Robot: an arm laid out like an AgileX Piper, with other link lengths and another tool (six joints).
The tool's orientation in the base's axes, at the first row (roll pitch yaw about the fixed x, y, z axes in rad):
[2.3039 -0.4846 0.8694]
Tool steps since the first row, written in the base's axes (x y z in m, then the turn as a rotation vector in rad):
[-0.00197 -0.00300 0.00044 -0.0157 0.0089 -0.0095]
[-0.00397 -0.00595 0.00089 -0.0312 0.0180 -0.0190]
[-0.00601 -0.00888 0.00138 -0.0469 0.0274 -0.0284]
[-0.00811 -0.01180 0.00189 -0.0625 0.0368 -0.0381]
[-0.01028 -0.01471 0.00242 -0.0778 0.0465 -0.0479]
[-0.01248 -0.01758 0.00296 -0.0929 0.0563 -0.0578]
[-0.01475 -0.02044 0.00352 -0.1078 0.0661 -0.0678]
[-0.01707 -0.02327 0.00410 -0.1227 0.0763 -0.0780]
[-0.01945 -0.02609 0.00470 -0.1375 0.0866 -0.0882]
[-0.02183 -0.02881 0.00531 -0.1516 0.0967 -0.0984]
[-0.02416 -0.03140 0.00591 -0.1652 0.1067 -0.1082]
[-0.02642 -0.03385 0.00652 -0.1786 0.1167 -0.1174]
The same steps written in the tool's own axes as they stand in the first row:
[-0.00295 0.00181 -0.00105 -0.0074 -0.0170 -0.0086]
[-0.00587 0.00359 -0.00214 -0.0145 -0.0340 -0.0171]
[-0.00879 0.00536 -0.00329 -0.0215 -0.0513 -0.0259]
[-0.01173 0.00712 -0.00451 -0.0286 -0.0687 -0.0344]
[-0.01469 0.00887 -0.00579 -0.0353 -0.0863 -0.0427]
[-0.01763 0.01059 -0.00710 -0.0419 -0.1039 -0.0508]
[-0.02060 0.01230 -0.00849 -0.0485 -0.1216 -0.0587]
[-0.02357 0.01398 -0.00994 -0.0548 -0.1397 -0.0666]
[-0.02655 0.01566 -0.01144 -0.0611 -0.1579 -0.0744]
[-0.02947 0.01727 -0.01297 -0.0670 -0.1757 -0.0816]
[-0.03227 0.01879 -0.01450 -0.0726 -0.1930 -0.0887]
[-0.03493 0.02025 -0.01600 -0.0778 -0.2099 -0.0960]

